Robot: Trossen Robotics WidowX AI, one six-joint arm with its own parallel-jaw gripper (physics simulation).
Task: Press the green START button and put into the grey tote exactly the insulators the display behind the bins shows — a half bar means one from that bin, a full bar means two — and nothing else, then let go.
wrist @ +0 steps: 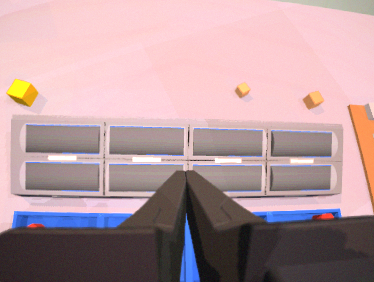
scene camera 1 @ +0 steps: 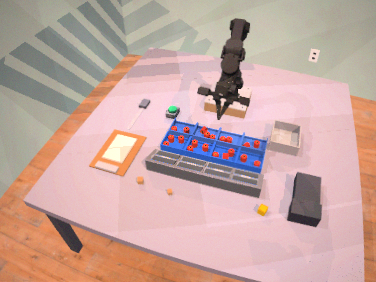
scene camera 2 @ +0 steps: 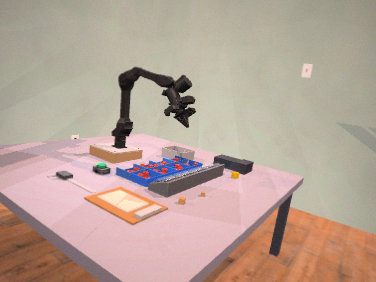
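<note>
My gripper (scene camera 1: 218, 118) (scene camera 2: 187, 126) (wrist: 184, 179) is shut and empty, high above the bins. The blue bins (scene camera 1: 231, 162) (scene camera 2: 131, 177) (wrist: 55, 220) form two rows of four, with red insulators (scene camera 1: 205, 147) (scene camera 2: 145, 174) (wrist: 324, 216) in them. The grey display (scene camera 1: 200, 177) (scene camera 2: 190, 182) (wrist: 17, 155) stands along their far side from the arm. In the wrist view its windows look plain grey, with short white strips between the two rows; I cannot make out half or full bars. The green START button (scene camera 1: 172, 109) (scene camera 2: 101, 165) is beside the bins. The grey tote (scene camera 1: 284, 147) (scene camera 2: 175, 155) looks empty.
A black block (scene camera 1: 305, 200) (scene camera 2: 233, 163), a yellow cube (scene camera 1: 262, 210) (scene camera 2: 235, 175) (wrist: 22, 92) and two small orange cubes (scene camera 1: 140, 180) (wrist: 313, 100) lie beyond the display. An orange board (scene camera 1: 127, 162) (scene camera 2: 100, 204) (wrist: 361, 145) and a dark-headed tool (scene camera 1: 144, 103) (scene camera 2: 64, 175) lie on the button's side.
</note>
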